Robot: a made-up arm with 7 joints.
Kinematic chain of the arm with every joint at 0, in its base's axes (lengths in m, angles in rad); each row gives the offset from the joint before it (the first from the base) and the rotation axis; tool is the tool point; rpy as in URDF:
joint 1: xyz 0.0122 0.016 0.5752 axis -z
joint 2: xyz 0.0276 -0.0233 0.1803 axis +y
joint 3: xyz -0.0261 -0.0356 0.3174 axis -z
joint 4: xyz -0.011 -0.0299 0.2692 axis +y
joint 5: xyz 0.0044 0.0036 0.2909 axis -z
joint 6: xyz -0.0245 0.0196 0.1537 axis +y
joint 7: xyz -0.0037 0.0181 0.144 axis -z
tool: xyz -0.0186 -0.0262 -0.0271 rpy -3.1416 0 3.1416
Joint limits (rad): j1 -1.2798..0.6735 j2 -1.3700..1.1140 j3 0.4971..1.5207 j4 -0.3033..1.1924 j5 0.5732..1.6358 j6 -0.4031..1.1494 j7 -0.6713..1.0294
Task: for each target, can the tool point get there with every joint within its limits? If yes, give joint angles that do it. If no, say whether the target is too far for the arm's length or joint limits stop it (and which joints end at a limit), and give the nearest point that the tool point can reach.
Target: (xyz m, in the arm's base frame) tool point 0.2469 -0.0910 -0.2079
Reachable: no: joint limits stop it (at a limit: joint 2, joint 3, joint 4, joint 5, joint 6, joint 7) | nearest point 0.8507 -0.3663 0.6720 | short by 1.102 m
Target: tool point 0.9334 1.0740 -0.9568
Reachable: no: too far | nearest point 0.6249 0.7197 0.6734 | short by 1.697 m
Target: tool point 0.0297 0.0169 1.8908
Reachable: yes | joints -0.5297 0.0917 1.0544 -0.1865 1.1650 0.6366 -0.2409
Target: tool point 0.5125 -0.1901 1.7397
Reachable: yes | joints -0.0078 0.4239 0.7382 0.2078 1.0885 1.0071 -0.0678
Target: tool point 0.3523 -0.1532 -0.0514
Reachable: no: joint limits stop it (at a limit: joint 2, joint 3, joint 4, joint 5, joint 6, joint 7) | nearest point 0.8373 -0.3945 0.6720 | short by 0.904 m
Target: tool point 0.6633 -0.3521 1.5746
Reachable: yes | joints 0.0752 0.5015 0.9965 0.6899 0.9740 -0.1453 -0.1328
